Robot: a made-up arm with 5 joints. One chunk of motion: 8 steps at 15 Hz.
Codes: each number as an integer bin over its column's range. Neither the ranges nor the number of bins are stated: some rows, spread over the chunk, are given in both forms.
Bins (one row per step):
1: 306 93 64 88 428
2: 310 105 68 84 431
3: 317 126 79 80 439
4: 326 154 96 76 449
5: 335 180 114 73 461
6: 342 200 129 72 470
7: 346 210 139 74 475
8: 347 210 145 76 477
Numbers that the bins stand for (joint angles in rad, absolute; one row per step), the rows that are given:
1: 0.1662 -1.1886 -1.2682 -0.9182 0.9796
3: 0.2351 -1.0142 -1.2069 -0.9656 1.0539
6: 0.3917 -0.6232 -1.0024 -1.0131 1.2632
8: 0.4230 -0.5704 -0.9369 -0.9894 1.3105
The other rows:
2: 0.1913 -1.1252 -1.2519 -0.9419 0.9999
4: 0.2915 -0.8663 -1.1374 -0.9894 1.1214
5: 0.3478 -0.7289 -1.0637 -1.0071 1.2024
7: 0.4167 -0.5704 -0.9615 -1.0012 1.2969

